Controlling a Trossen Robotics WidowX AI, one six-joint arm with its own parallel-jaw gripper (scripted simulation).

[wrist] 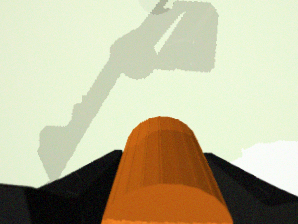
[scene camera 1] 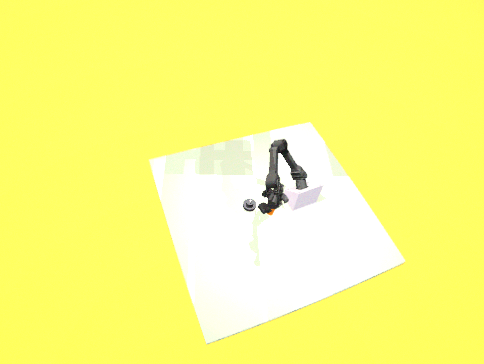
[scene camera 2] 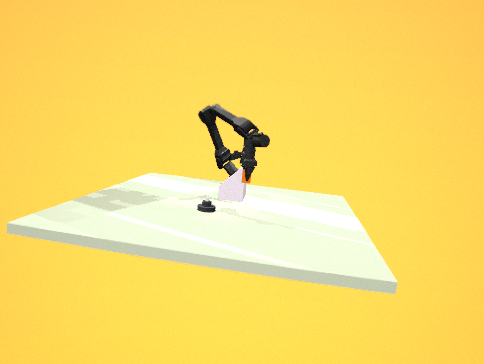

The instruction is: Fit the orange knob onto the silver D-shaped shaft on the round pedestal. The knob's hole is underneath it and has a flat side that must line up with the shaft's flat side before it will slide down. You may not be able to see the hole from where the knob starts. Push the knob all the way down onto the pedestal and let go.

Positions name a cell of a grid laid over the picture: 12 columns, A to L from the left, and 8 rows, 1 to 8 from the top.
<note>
My gripper (wrist: G6) holds an orange knob.
</note>
